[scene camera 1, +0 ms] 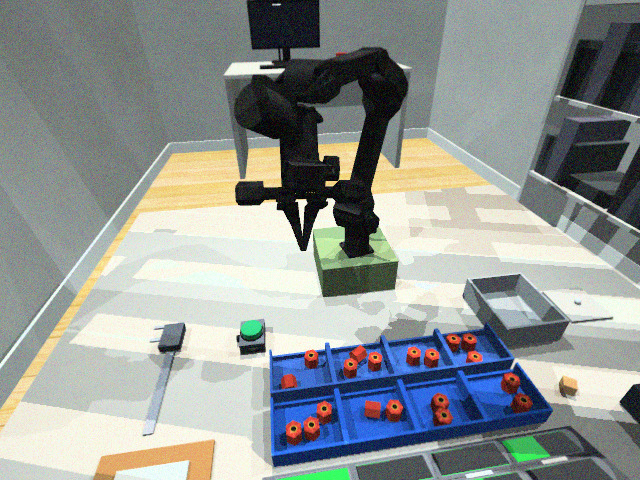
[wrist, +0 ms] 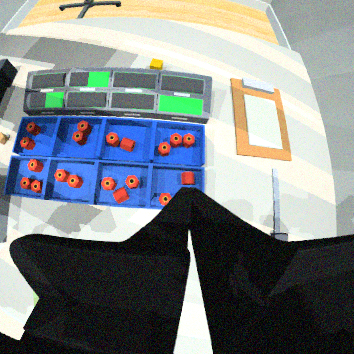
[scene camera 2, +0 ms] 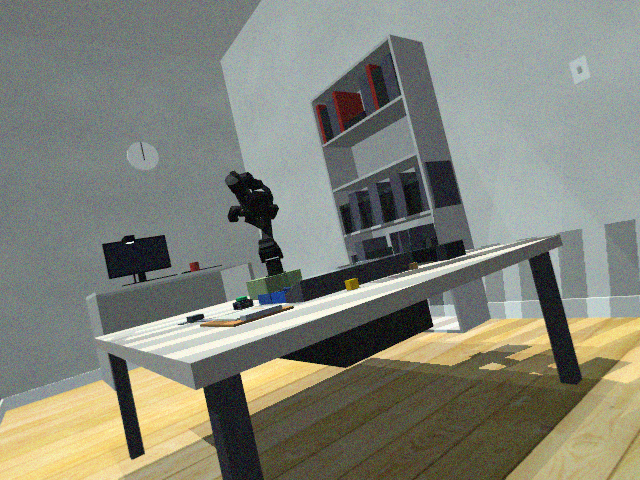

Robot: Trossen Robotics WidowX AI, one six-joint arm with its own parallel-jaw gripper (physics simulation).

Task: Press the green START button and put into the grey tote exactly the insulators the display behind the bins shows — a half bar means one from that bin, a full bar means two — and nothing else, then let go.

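Frame: origin at the arm's base, x ahead, y left, z up, level; centimetres.
Where they show: gripper, fingertip midpoint: (scene camera 1: 303, 251) (wrist: 187, 194) (scene camera 2: 262, 228); arm's base, link origin: (scene camera 1: 356, 248) (scene camera 2: 276, 274).
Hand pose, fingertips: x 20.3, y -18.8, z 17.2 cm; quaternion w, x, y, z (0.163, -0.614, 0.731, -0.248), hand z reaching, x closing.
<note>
Things, the pixels of their top centre, and the offset from my fingertips. "*": a spot on its surface instead.
- START button, top centre: (scene camera 1: 251, 326) (scene camera 2: 241, 296) dx -8.7, dy -9.1, dz -21.5 cm
- grey tote, top centre: (scene camera 1: 514, 297) (scene camera 2: 357, 262) dx +4.1, dy +43.6, dz -20.2 cm
- display, surface spot: (wrist: 132, 79) * dx +26.8, dy +3.8, dz -19.6 cm
- caliper-like tool, top centre: (scene camera 1: 154, 365) (wrist: 285, 214) (scene camera 2: 197, 316) dx -7.5, dy -27.3, dz -23.6 cm
- clipboard, top centre: (scene camera 2: 243, 311) (wrist: 264, 113) dx +18.7, dy -28.7, dz -23.8 cm
- small wooden block, top centre: (scene camera 1: 570, 382) dx +21.1, dy +39.9, dz -23.6 cm
- yellow block, top centre: (scene camera 2: 350, 279) (wrist: 155, 62) dx +35.2, dy -2.1, dz -22.8 cm
- flat pale lid, top centre: (scene camera 1: 576, 303) dx +6.9, dy +60.3, dz -24.8 cm
My gripper (scene camera 1: 303, 246) (wrist: 187, 194) is shut and empty, above the table beside its green base, apart from the button. The START button (scene camera 1: 251, 329) (scene camera 2: 241, 299) is green on a black box. The grey tote (scene camera 1: 537, 331) stands right of the bins in scene camera 1, with no insulator visible inside. The blue bins (scene camera 1: 413, 435) (wrist: 140, 128) hold red insulators, two or three per bin, some lying. The display (wrist: 132, 79) shows, in the wrist view, a half bar second in the far row, a half bar first in the near row and a full bar fourth in the near row.
A caliper-like tool (scene camera 1: 160, 392) (wrist: 276, 205) and a clipboard (scene camera 1: 206, 457) (wrist: 240, 120) lie on the table. A small wooden block (scene camera 1: 568, 385) (wrist: 4, 137) lies near the bins. A yellow block (scene camera 2: 351, 283) (wrist: 156, 64) lies behind the display. A flat pale lid (scene camera 1: 584, 310) lies beside the tote.
</note>
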